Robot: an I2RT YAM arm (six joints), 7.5 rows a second.
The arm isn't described. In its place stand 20 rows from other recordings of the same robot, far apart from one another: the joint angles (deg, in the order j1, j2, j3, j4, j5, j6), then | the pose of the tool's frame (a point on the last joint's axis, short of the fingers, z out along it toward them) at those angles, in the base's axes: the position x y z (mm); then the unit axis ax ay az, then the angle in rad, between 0 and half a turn.
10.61 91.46 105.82 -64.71 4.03 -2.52 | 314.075, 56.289, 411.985, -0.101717, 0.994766, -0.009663, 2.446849
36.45 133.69 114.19 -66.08 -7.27 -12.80 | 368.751, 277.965, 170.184, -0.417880, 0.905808, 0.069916, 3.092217
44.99 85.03 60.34 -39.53 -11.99 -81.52 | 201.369, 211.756, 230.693, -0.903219, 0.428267, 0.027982, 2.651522
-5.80 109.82 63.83 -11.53 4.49 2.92 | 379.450, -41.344, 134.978, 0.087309, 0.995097, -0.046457, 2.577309
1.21 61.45 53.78 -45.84 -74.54 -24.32 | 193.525, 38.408, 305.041, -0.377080, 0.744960, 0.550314, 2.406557
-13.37 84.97 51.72 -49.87 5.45 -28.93 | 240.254, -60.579, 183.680, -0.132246, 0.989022, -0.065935, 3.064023
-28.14 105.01 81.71 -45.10 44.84 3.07 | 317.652, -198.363, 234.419, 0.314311, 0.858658, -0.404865, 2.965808
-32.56 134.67 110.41 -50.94 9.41 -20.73 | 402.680, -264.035, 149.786, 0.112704, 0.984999, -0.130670, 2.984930
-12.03 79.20 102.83 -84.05 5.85 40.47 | 219.253, -50.433, 430.843, 0.454293, 0.890720, 0.015324, 2.617096
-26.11 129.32 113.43 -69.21 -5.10 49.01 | 404.303, -194.629, 199.306, 0.607255, 0.792799, 0.052072, 3.075518
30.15 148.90 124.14 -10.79 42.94 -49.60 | 509.452, 267.867, 143.563, -0.431753, 0.797322, -0.421743, 2.395089
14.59 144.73 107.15 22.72 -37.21 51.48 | 541.574, 163.215, 137.826, 0.056646, 0.825301, 0.561845, 2.433723
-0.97 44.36 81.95 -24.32 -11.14 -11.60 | 94.908, 5.272, 520.079, -0.213503, 0.976081, -0.041014, 1.344972
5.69 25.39 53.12 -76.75 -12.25 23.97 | 40.831, 11.659, 311.678, 0.116864, 0.973740, 0.195382, 2.509375
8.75 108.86 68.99 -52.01 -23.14 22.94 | 322.389, 63.776, 145.643, -0.124561, -0.974046, -0.188997, 3.001046
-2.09 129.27 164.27 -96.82 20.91 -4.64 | 403.301, -27.432, 413.015, 0.023567, 0.980537, -0.194917, 2.680190
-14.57 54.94 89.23 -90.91 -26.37 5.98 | 96.142, -8.651, 428.772, 0.106650, 0.972698, 0.206117, 2.542263
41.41 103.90 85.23 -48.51 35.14 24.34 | 294.595, 232.492, 253.144, -0.084027, 0.984460, -0.154201, 2.492210
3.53 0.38 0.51 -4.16 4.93 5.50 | 110.044, 3.723, 168.115, 0.057235, 0.997897, 0.030415, 1.641866
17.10 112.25 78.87 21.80 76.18 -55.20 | 429.167, 95.861, 256.589, -0.047231, 0.761032, -0.646993, 2.502200
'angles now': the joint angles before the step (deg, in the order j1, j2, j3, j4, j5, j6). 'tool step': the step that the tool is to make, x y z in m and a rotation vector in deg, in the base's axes. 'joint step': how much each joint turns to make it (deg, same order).
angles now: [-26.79 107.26 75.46 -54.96 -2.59 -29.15]
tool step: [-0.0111 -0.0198 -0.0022 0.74 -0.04 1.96]
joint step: [-3.88 0.33 -0.09 -0.22 -0.97 -5.81]
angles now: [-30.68 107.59 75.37 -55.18 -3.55 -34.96]
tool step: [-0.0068 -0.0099 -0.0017 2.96 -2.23 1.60]
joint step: [-2.40 0.01 -0.45 0.42 -3.87 -3.85]
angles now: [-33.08 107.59 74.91 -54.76 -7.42 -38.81]
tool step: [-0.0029 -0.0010 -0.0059 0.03 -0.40 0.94]
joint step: [-0.44 -0.01 -1.45 1.57 -0.31 -1.38]
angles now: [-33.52 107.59 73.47 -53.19 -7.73 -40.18]
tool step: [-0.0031 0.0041 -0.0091 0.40 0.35 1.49]
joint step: [0.27 0.01 -2.20 1.53 -0.19 -1.22]
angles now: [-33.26 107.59 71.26 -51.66 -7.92 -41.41]
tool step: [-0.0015 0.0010 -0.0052 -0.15 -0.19 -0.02]
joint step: [0.00 -0.01 -1.30 1.54 0.02 0.02]
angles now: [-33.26 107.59 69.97 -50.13 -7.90 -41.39]
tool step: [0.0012 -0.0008 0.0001 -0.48 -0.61 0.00]
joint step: [0.01 -0.01 0.00 0.77 0.07 0.00]
